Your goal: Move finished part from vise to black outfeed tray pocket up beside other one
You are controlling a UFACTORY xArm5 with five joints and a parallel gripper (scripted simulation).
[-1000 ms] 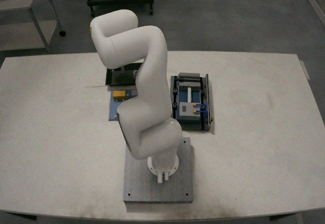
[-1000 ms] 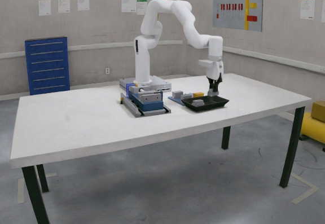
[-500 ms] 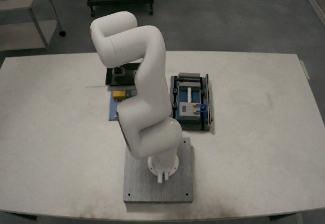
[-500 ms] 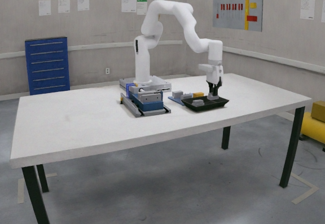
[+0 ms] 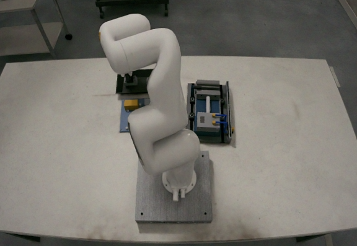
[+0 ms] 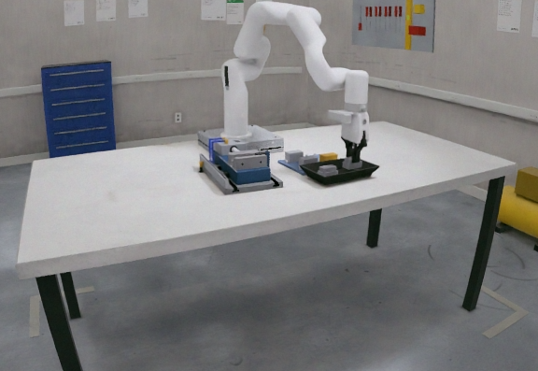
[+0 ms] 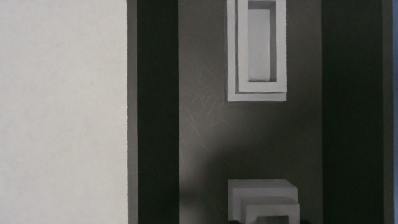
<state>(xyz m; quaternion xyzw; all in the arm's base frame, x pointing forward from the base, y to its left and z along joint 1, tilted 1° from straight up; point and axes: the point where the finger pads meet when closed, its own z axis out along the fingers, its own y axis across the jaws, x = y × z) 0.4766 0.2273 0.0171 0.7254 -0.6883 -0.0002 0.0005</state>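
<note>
The grey part lies 10 cm to the right of my hand, 4 cm below it and 1 cm ahead of it. From my hand the other things lie so: yellow block: 13 cm behind, 5 cm below, 1 cm to the right; then blue plate: 16 cm behind, 7 cm below, 6 cm to the right.
</note>
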